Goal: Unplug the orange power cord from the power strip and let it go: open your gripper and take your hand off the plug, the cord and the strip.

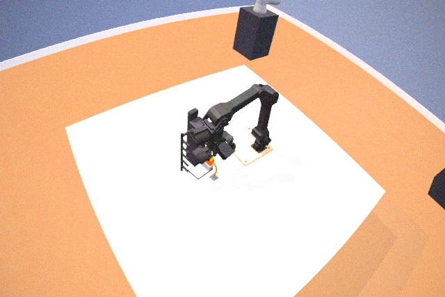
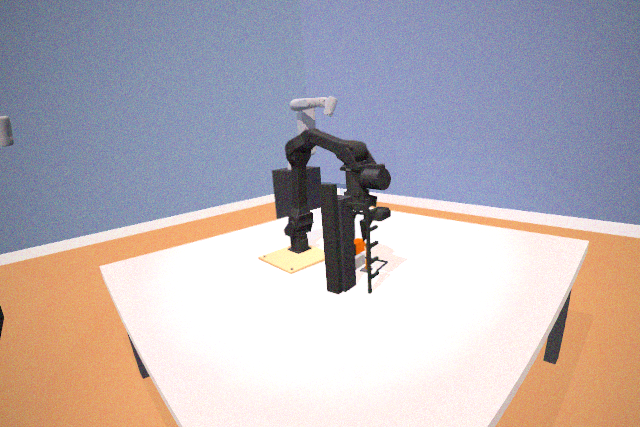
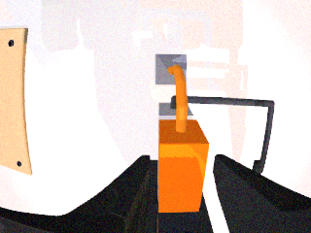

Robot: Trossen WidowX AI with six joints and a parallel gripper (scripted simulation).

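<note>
The orange plug is 3 cm to the right of my gripper tip, 1 cm below it and 1 cm ahead of it.
</note>
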